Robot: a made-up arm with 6 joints. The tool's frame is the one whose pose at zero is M. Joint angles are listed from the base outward.
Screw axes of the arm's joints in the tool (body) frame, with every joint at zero. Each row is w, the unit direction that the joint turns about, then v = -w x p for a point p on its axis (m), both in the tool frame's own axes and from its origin. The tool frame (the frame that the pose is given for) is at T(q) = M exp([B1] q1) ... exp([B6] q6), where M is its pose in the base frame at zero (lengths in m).
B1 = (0, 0, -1, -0.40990, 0.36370, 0.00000)
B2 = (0, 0, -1, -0.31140, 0.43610, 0.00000)
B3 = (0, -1, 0, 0.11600, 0.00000, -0.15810)
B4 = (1, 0, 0, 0.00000, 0.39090, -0.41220)
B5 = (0, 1, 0, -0.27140, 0.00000, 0.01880)
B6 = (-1, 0, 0, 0.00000, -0.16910, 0.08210)
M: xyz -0.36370 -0.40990 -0.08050 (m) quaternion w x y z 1 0 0 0
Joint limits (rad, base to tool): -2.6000..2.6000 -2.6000..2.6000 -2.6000..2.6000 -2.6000..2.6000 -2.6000..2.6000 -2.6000..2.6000
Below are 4 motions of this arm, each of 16 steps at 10 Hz.
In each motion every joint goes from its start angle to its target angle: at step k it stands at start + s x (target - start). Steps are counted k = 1, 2, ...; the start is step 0. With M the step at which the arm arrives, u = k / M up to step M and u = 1 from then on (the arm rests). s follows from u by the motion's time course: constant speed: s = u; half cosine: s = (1 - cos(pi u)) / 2; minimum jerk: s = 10 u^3 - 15 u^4 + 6 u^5.
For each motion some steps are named. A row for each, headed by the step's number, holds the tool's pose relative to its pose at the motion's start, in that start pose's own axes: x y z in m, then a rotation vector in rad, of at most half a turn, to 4 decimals.
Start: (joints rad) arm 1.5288 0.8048 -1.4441 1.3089 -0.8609 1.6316
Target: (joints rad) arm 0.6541 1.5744 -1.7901 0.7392 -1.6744 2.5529
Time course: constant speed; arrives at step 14
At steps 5, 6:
5: 0.0369 -0.1129 0.0443 -0.5532 -0.0853 -0.2710
6: 0.0414 -0.1299 0.0581 -0.6571 -0.1011 -0.3289

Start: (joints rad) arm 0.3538 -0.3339 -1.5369 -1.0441 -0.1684 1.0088
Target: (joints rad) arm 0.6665 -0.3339 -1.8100 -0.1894 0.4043 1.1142
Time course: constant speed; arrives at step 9
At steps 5, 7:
5: -0.0258 0.3271 0.0553 0.5954 0.1111 0.4062
7: -0.0443 0.4290 0.1300 0.8282 0.1010 0.5914

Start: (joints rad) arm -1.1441 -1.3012 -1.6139 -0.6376 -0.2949 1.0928
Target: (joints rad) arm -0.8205 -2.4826 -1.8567 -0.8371 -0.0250 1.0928
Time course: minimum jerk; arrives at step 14
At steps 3, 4, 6, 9, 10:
3: 0.0137 -0.0331 0.0056 -0.0683 -0.0092 0.0432
4: 0.0292 -0.0684 0.0149 -0.1429 -0.0171 0.0893
6: 0.0786 -0.1667 0.0615 -0.3684 -0.0279 0.2224
9: 0.1711 -0.2985 0.2017 -0.7708 -0.0026 0.4346
10: 0.1959 -0.3221 0.2486 -0.8790 0.0132 0.4858

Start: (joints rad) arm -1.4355 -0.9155 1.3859 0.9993 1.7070 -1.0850
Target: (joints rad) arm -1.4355 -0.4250 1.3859 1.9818 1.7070 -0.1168
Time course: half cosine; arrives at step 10
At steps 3, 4, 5, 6, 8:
3: 0.0841 -0.0060 -0.0013 -0.2050 0.0771 0.0710
4: 0.1456 -0.0066 0.0036 -0.3450 0.1205 0.1285
5: 0.2180 -0.0033 0.0139 -0.5011 0.1597 0.2001
6: 0.2941 0.0050 0.0283 -0.6578 0.1890 0.2794
8: 0.4225 0.0305 0.0585 -0.9111 0.2138 0.4220

